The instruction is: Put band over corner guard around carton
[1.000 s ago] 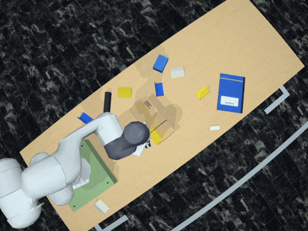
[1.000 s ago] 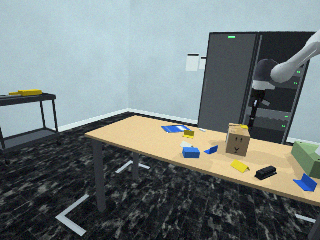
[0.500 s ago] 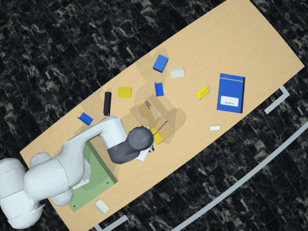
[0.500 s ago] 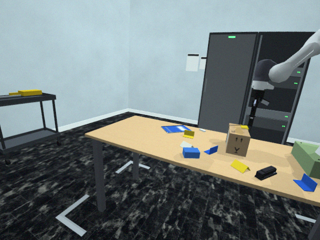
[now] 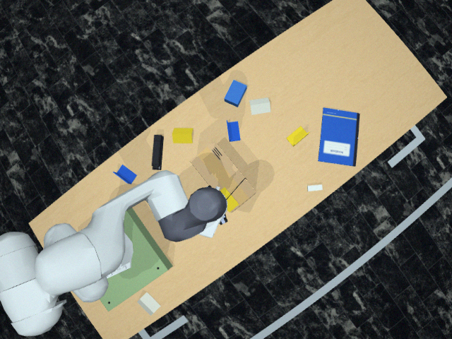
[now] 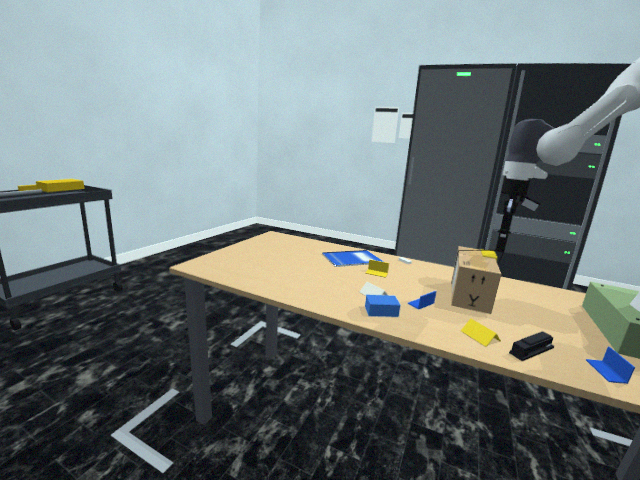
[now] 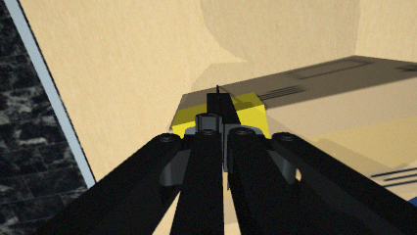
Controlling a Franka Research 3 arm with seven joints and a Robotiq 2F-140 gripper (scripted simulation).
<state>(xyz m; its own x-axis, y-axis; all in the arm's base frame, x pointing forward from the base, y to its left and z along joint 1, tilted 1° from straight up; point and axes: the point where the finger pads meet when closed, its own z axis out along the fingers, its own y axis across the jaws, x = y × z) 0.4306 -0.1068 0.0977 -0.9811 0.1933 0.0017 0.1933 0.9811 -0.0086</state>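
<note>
The yellow corner guard is 20 mm ahead of my hand and 60 mm below it. The rest, counted from my hand: brown carton 70 mm ahead, 80 mm to the left, 120 mm below; blue box 320 mm ahead, 330 mm to the left, 180 mm below.
</note>
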